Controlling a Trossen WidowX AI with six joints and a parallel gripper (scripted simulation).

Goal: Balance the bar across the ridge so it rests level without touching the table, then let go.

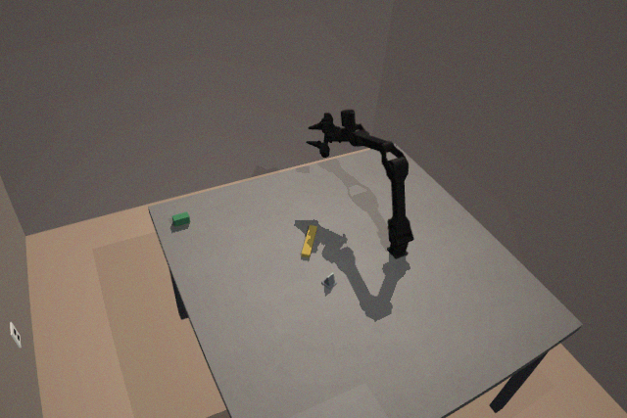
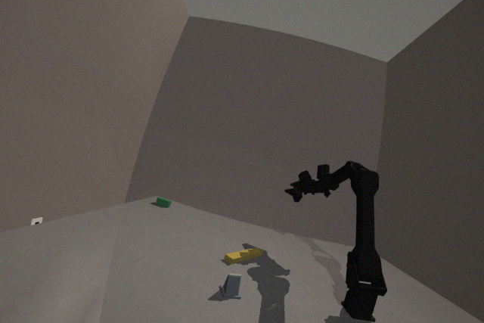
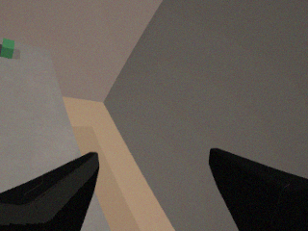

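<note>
Right now my gripper tip is 36 cm to the right of the bar, 24 cm above it and 16 cm short of it. The rest, counted from my gripper tip: green block (59 cm ahead, 24 cm below, 5 cm to the left).
</note>
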